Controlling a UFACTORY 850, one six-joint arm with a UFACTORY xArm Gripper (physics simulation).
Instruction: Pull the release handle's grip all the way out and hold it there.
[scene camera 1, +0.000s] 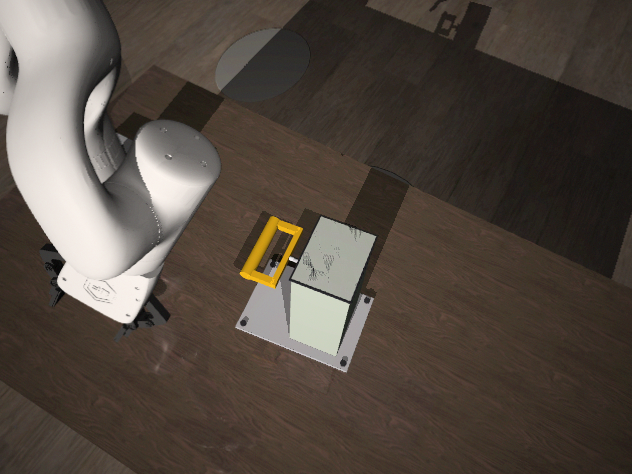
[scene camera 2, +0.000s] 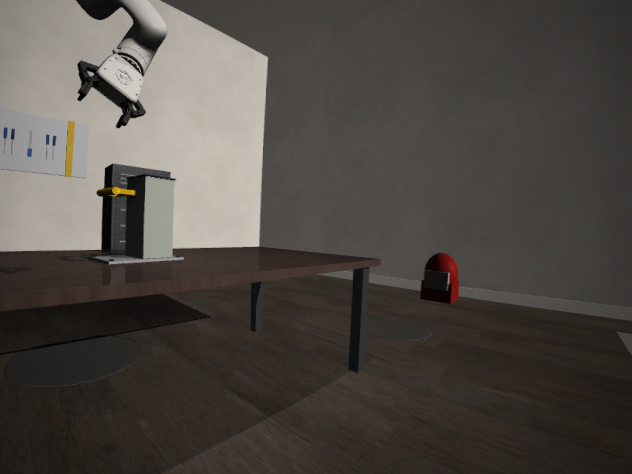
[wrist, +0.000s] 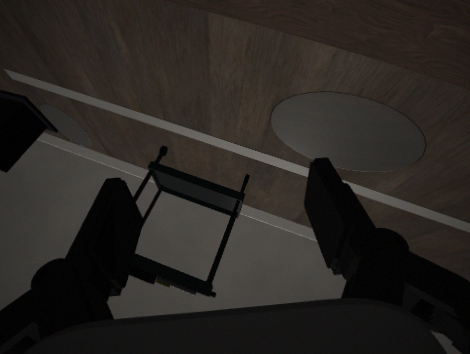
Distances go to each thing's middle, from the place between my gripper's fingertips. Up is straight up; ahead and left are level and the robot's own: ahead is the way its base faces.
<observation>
Right now the grey base plate (scene camera 1: 267, 314) is 21 cm ahead of my hand, 27 cm to the left of it and 35 cm below it.
</observation>
